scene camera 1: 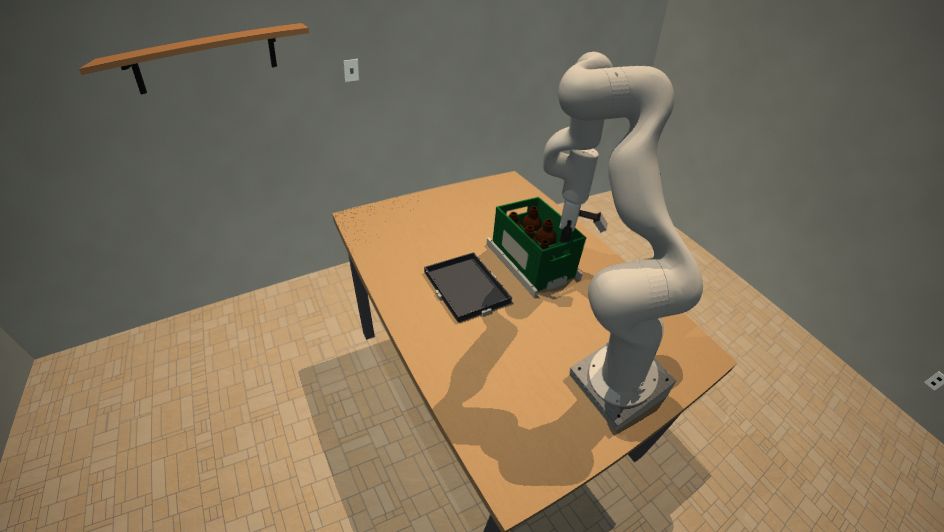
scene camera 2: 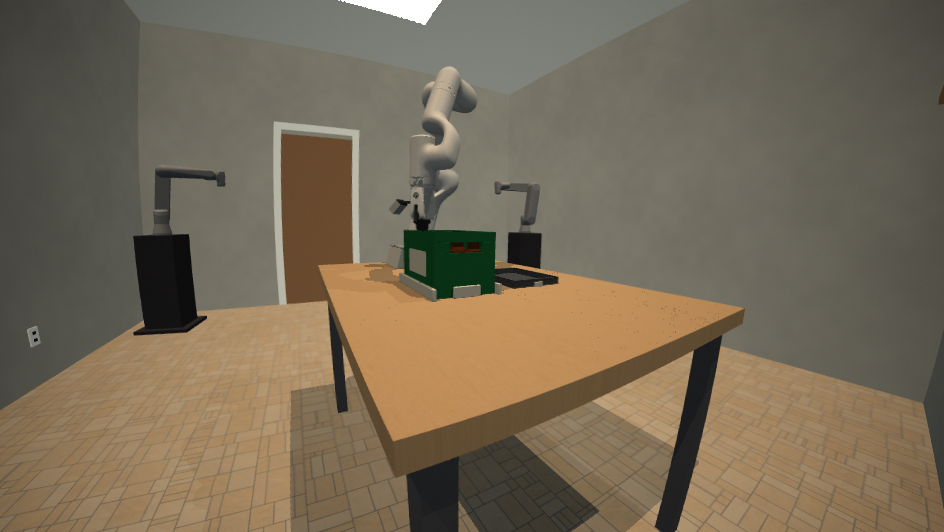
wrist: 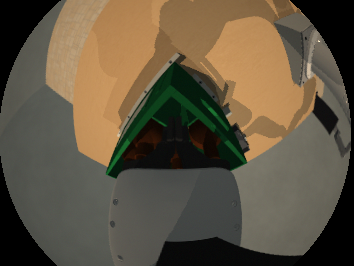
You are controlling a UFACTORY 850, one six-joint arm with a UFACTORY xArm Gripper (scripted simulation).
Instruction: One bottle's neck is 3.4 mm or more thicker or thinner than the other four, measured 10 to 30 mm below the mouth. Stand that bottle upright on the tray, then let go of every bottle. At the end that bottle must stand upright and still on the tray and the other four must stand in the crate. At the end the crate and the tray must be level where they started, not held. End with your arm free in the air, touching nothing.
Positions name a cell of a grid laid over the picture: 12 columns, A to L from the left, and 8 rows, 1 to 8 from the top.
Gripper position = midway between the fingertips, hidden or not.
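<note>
Black tray (scene camera 1: F5). Green crate (scene camera 1: G4). My gripper (scene camera 1: H4). My gripper (scene camera 2: F4). Green crate (scene camera 2: F4). Black tray (scene camera 2: G5). Green crate (wrist: G4).
</note>
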